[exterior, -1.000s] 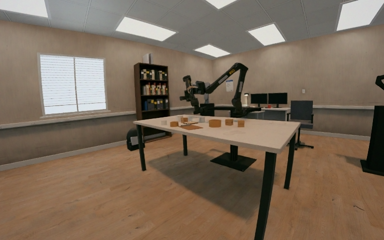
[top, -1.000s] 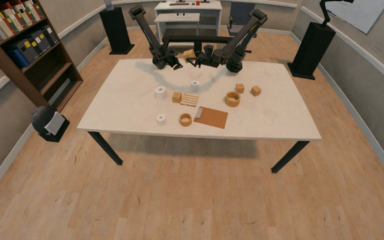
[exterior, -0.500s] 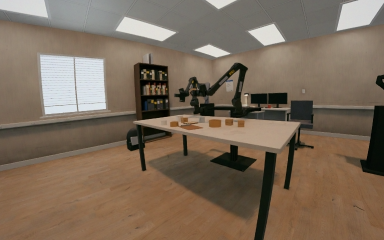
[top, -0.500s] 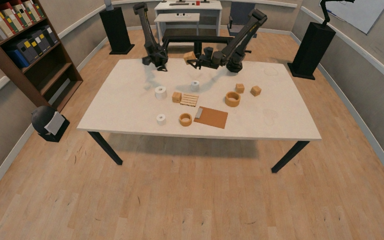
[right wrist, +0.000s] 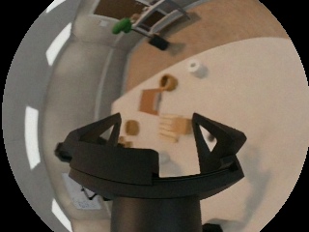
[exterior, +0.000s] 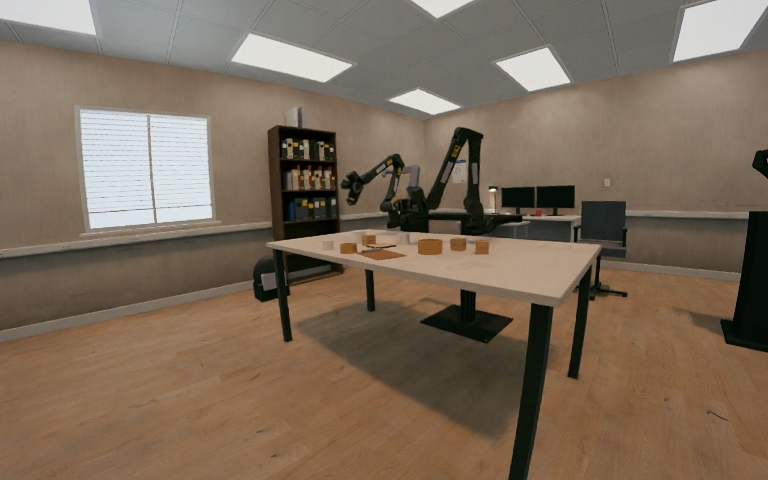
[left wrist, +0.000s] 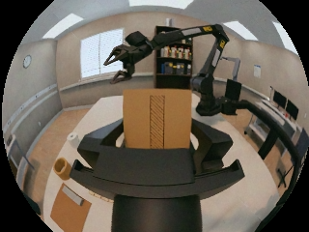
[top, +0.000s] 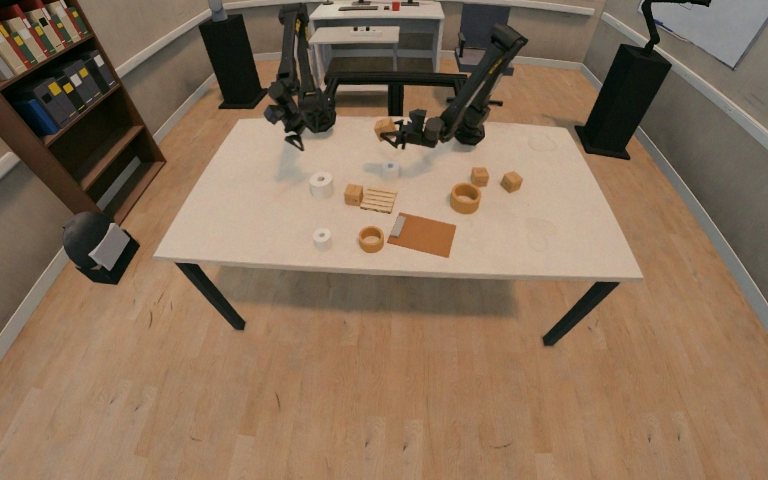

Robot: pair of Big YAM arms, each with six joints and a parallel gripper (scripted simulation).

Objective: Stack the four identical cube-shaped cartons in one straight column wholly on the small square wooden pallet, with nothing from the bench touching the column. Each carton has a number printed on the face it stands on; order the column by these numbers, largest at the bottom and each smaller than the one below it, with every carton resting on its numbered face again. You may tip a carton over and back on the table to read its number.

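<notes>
The carton lies 200 mm below my left hand, 150 mm ahead of it and 90 mm to the right of it. Round my left hand: wooden pallet 220 mm below, 140 mm ahead.
</notes>
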